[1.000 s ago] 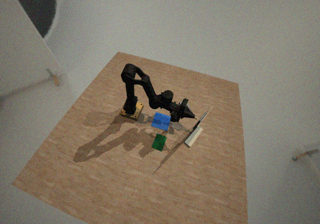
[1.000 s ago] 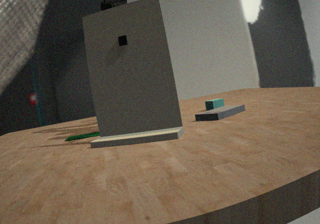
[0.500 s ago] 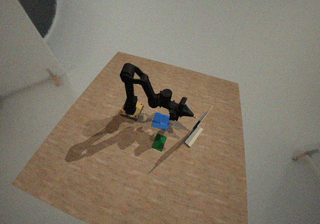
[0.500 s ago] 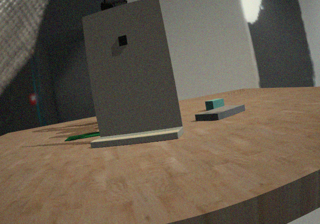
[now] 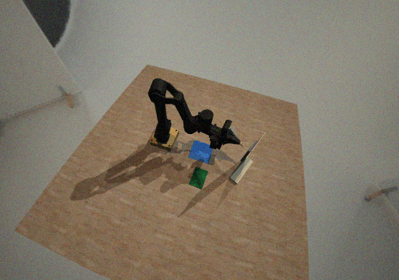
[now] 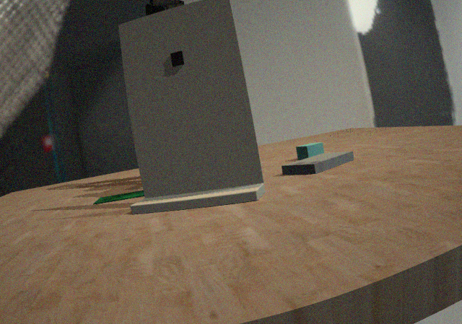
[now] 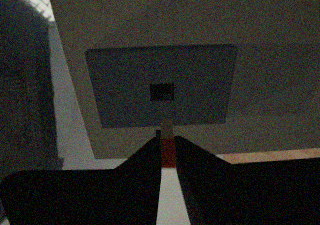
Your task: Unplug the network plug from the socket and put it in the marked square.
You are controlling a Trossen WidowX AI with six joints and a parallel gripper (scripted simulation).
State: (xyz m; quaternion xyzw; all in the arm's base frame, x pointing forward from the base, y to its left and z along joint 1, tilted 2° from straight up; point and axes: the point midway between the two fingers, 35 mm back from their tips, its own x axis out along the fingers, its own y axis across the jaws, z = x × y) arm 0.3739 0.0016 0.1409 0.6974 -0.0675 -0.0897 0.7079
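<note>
My gripper tip is 190 mm above the blue square and 170 mm past it. From my gripper tip the other things lie so: upright panel: 70 mm below, 60 mm ahead, 40 mm to the right; red plug: 10 mm ahead; flat grey slab: 180 mm below, 170 mm to the left, 10 mm behind.
</note>
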